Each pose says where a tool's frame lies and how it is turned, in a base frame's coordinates. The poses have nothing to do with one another.
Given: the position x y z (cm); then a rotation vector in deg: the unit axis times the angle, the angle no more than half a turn.
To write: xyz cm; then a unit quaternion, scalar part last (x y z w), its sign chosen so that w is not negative. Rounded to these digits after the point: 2 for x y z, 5 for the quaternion.
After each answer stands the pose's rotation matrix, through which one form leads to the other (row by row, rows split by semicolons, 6 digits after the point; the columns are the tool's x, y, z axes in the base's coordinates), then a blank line. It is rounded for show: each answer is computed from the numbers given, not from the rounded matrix.
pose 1, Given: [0.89 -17.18 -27.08 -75.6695 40.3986 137.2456]
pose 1, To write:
[0.89 -17.18 -27.08 -0.46168 0.24648 0.83738 0.15776]
-0.523920 -0.491803 -0.695440; 0.036610 -0.828715 0.558472; -0.850980 0.267135 0.452186

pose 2, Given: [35.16 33.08 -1.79 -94.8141 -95.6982 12.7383]
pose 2, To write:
[35.16 33.08 -1.79 -0.64809 -0.65413 0.08707 0.38014]
0.129058 0.781674 -0.610188; 0.914072 0.144797 0.378822; 0.384468 -0.606646 -0.695820

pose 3, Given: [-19.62 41.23 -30.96 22.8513 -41.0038 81.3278]
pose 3, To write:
[-19.62 41.23 -30.96 0.17783 -0.31910 0.63291 0.68262]
-0.004811 -0.977573 -0.210543; 0.750583 0.135591 -0.646714; 0.660758 -0.161141 0.733098

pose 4, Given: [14.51 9.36 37.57 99.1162 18.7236 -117.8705]
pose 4, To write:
[14.51 9.36 37.57 0.62391 0.11786 -0.74196 0.21526]
-0.128801 0.466494 -0.875097; -0.172357 -0.879547 -0.443498; -0.976577 0.093706 0.193690

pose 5, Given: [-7.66 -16.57 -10.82 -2.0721 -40.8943 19.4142]
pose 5, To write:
[-7.66 -16.57 -10.82 -0.01761 -0.34764 0.16504 0.92282]
0.703816 -0.292356 -0.647435; 0.316851 0.944903 -0.082238; 0.635806 -0.147260 0.757671

